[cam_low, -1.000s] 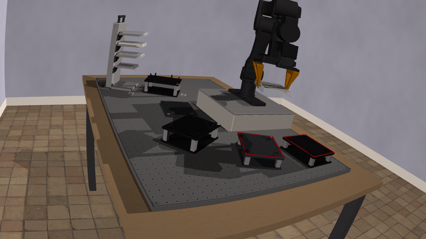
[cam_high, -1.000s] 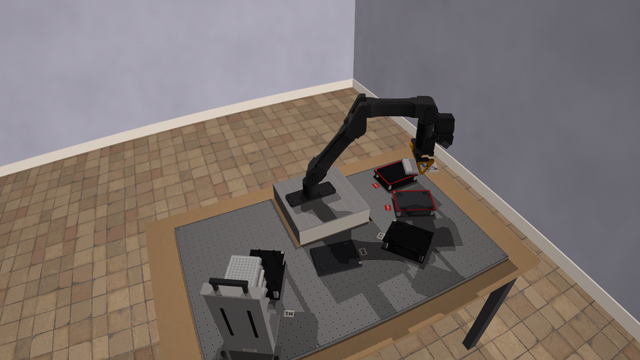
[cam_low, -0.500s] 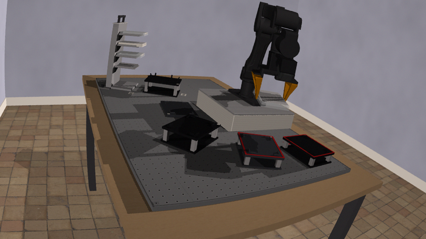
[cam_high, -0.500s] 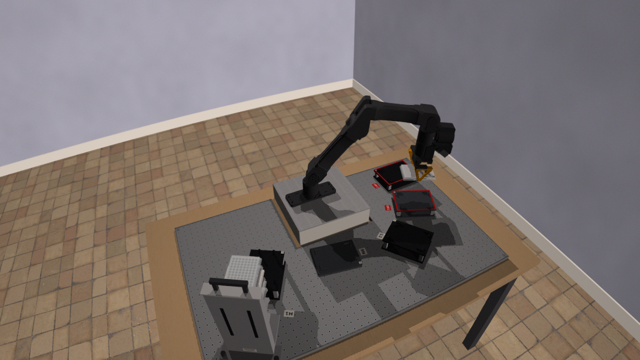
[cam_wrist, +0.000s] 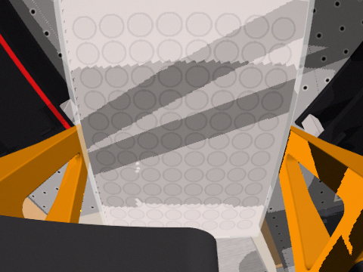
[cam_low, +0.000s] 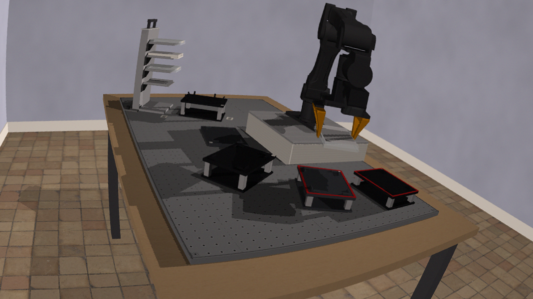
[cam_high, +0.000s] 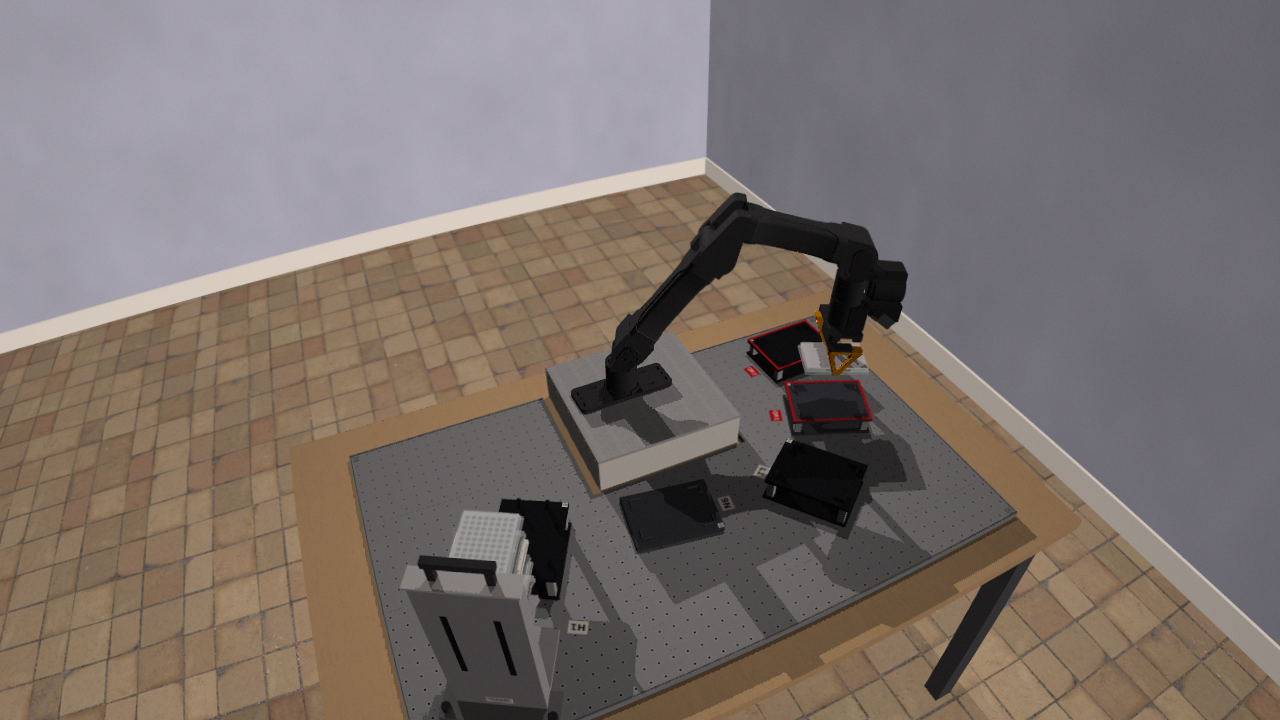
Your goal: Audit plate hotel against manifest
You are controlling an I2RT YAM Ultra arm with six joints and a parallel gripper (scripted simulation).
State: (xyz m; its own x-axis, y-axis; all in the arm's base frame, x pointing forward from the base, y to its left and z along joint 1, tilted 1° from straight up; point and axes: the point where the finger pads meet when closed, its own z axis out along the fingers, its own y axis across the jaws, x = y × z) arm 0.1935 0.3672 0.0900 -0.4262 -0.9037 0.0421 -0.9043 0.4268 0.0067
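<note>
Right now the red-edged quarantine nest QR1 is 120 mm below my hand, 10 mm to the left of it and 10 mm ahead of it. Round my hand: N6 label (300 mm to the right, 150 mm below, 110 mm ahead); black landing nest L1 (160 mm ahead, 140 mm to the right, 110 mm below); red-edged quarantine nest QR2 (180 mm behind, 120 mm below, 50 mm to the left).
</note>
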